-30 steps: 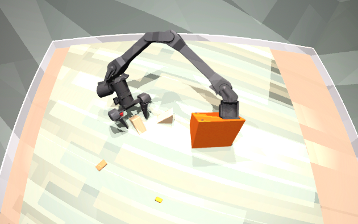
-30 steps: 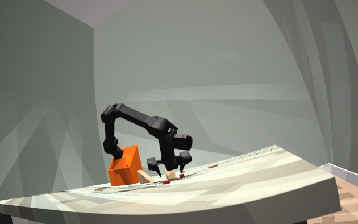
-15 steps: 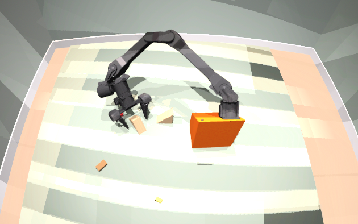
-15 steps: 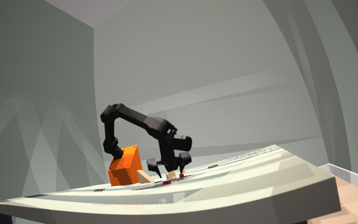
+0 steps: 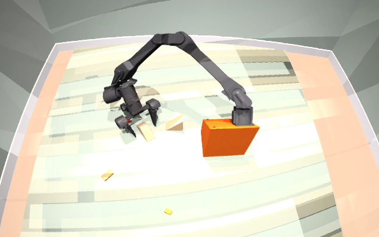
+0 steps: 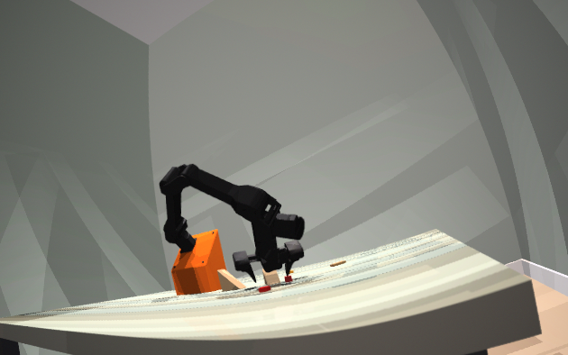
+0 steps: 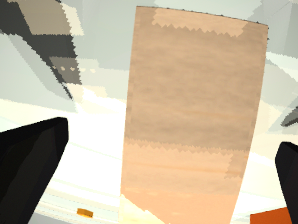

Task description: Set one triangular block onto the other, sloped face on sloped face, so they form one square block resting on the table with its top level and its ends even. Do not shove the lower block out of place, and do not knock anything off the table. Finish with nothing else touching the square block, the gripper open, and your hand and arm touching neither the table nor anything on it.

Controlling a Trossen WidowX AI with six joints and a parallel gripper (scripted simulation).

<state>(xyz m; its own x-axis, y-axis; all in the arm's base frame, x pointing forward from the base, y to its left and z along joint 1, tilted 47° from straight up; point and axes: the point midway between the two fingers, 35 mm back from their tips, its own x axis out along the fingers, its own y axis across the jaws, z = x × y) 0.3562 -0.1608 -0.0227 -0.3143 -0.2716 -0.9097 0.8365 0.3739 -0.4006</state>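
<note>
Right now my gripper tip is 10 mm below the tan triangular block. Round my gripper tip: small red cube: 80 mm ahead, 50 mm to the right; small yellow piece: 80 mm behind, 330 mm to the left, 10 mm below; small tan piece: 150 mm ahead, 190 mm to the left, 10 mm below.
</note>
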